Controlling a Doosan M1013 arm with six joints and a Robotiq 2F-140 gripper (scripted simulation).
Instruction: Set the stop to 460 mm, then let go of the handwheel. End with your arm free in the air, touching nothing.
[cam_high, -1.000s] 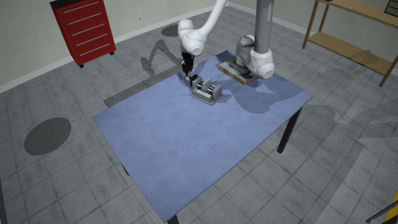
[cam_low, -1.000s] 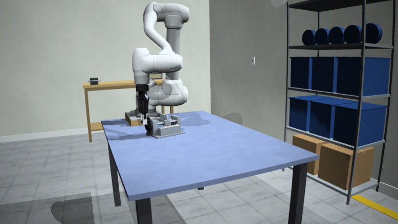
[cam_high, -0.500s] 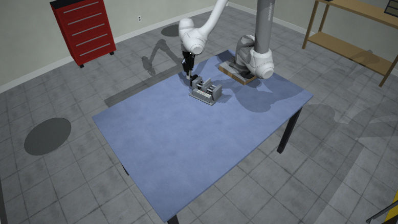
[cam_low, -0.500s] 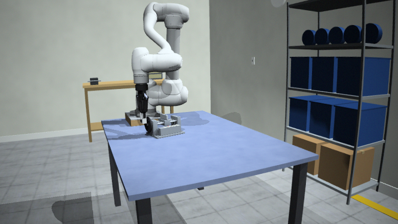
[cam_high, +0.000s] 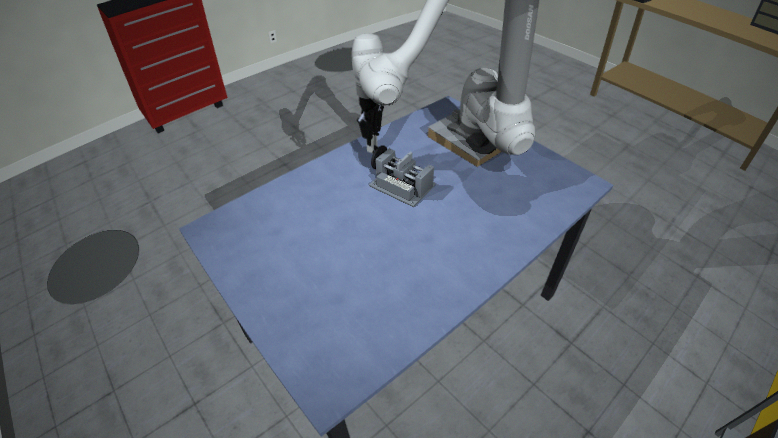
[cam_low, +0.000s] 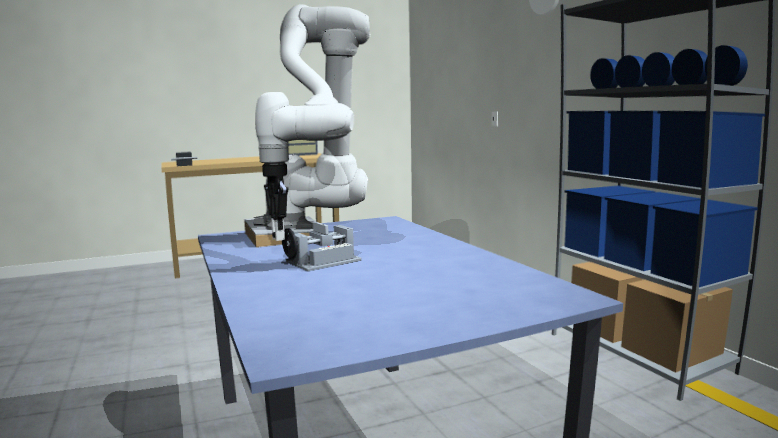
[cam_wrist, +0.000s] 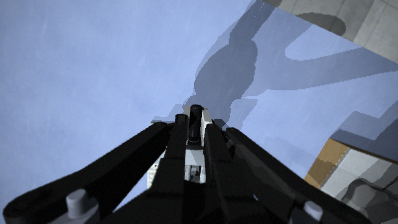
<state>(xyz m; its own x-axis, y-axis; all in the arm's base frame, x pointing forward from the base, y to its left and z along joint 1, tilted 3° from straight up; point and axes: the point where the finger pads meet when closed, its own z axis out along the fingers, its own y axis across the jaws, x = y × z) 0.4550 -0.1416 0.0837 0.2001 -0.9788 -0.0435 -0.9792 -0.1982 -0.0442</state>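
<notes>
The black handwheel is 2 cm to the left of my hand and 2 cm below it. The rest, counted from my hand: grey stop block: 2 cm behind, 15 cm to the left, 3 cm below.
</notes>
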